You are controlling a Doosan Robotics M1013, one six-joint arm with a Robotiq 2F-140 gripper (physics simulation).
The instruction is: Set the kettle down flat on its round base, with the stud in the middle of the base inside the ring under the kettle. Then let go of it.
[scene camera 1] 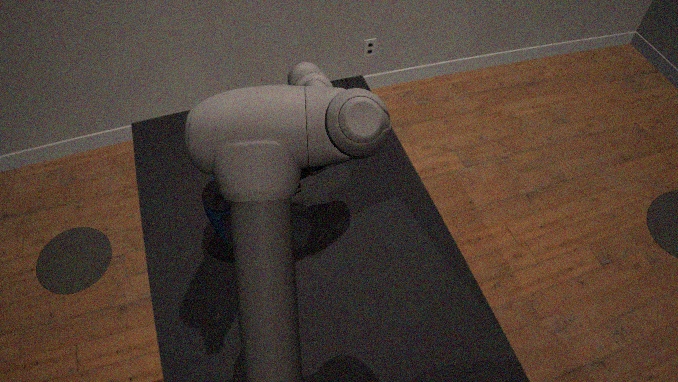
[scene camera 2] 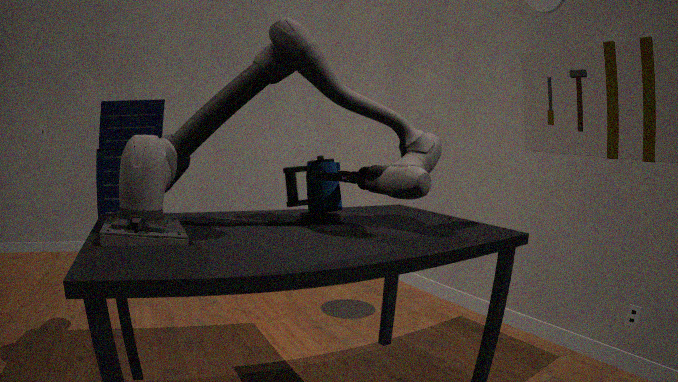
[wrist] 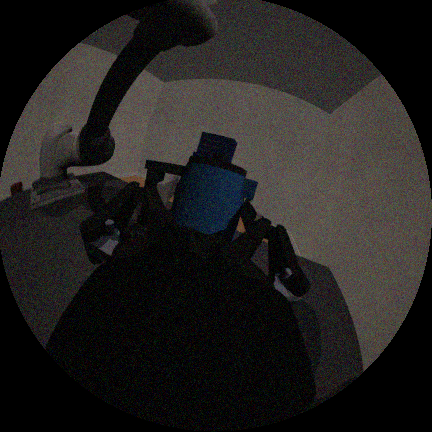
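Note:
The blue kettle [scene camera 1: 218, 219] [scene camera 2: 325, 192] [wrist: 210, 202] has a black handle on the side towards the arm's foot. It is close to upright, with a slight lean in scene camera 2. My gripper [scene camera 2: 327, 176] [wrist: 209, 194] is shut on the kettle's body from the side away from the handle. The dark round base [scene camera 2: 324, 218] is right under the kettle on the table; I cannot tell whether they touch. The stud and the ring under the kettle are hidden. In scene camera 1 the arm covers most of the kettle.
The black table [scene camera 1: 390, 280] [scene camera 2: 240, 255] [wrist: 45, 280] bears the arm's foot [scene camera 2: 145, 235] [wrist: 57, 192] at one end. The arm arches high over the table. A small red thing [wrist: 16, 188] shows beyond the foot in the wrist view. A blue panel [scene camera 2: 132, 117] stands behind the foot.

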